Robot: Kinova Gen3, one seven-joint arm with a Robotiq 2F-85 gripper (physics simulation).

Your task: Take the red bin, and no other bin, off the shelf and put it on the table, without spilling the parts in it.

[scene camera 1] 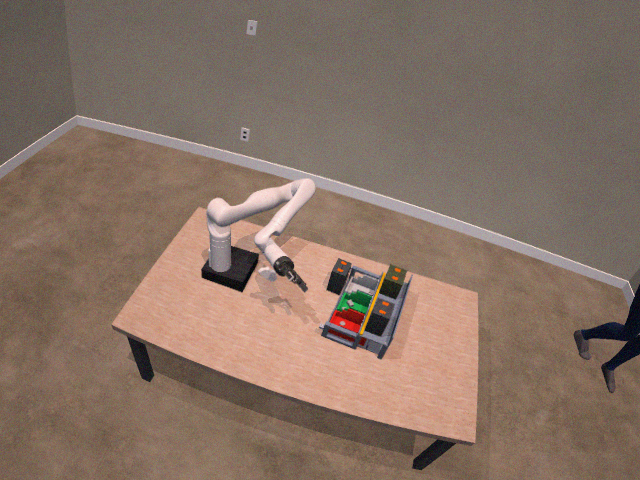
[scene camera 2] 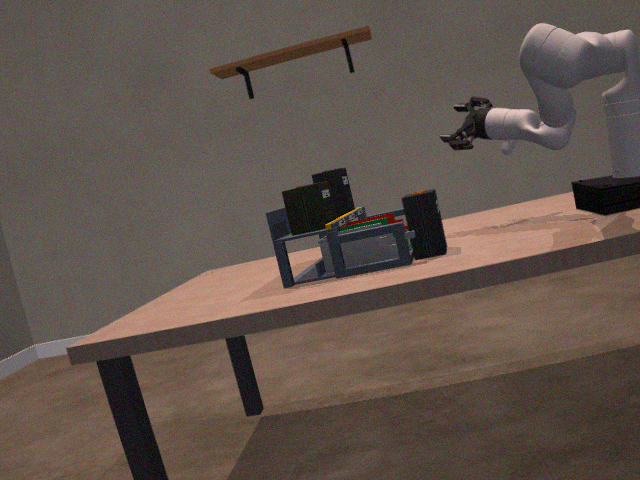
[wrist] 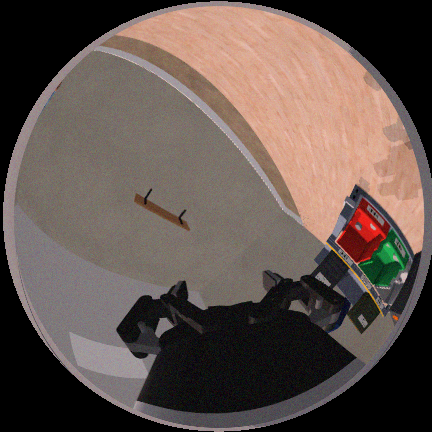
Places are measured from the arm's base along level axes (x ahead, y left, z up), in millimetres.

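Pixels of known places: gripper, fingertip midpoint: (scene camera 1: 299,285) (scene camera 2: 448,122) (wrist: 224,284); arm's base at its link origin: (scene camera 1: 220,264) (scene camera 2: 632,175).
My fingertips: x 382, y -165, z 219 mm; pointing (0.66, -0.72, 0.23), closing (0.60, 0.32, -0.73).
Ahead of a thing's pixels: the offset from my fingertips to its top centre. "spot": to the spot under its first point. Level surfaces: height alone.
The red bin @(dy +79, dx +232, dz -195 mm) (scene camera 1: 351,326) (wrist: 356,241) sits in the end compartment of the grey shelf (scene camera 1: 383,351) (scene camera 2: 283,263), beside the green bin @(dy +190, dx +247, dz -195 mm) (scene camera 1: 357,300) (wrist: 381,266). Small pale parts lie in the red bin. In scene camera 2 a strip of the red rim shows above the green one. The shelf stands on the table @(dz -276 mm) (scene camera 1: 232,330) (scene camera 2: 170,304) (wrist: 280,75). My gripper (scene camera 1: 301,286) (scene camera 2: 450,122) (wrist: 224,284) is open and empty. It is high above the table, between the arm base and the shelf, apart from all bins. Its fingers point roughly level.
A black box @(dy +309, dx +125, dz -145 mm) (scene camera 1: 338,277) (scene camera 2: 426,224) stands on the table against the shelf's near side. Two dark boxes @(spot: dy +21, dx +316, dz -60 mm) (scene camera 1: 379,316) @(dy +292, dx +356, dz -78 mm) (scene camera 1: 394,284) stand upright on the shelf's rear part, behind the yellow rail. A wooden wall shelf (scene camera 2: 294,51) (wrist: 162,212) is on the wall. A person's legs (scene camera 1: 610,330) show beyond the table.
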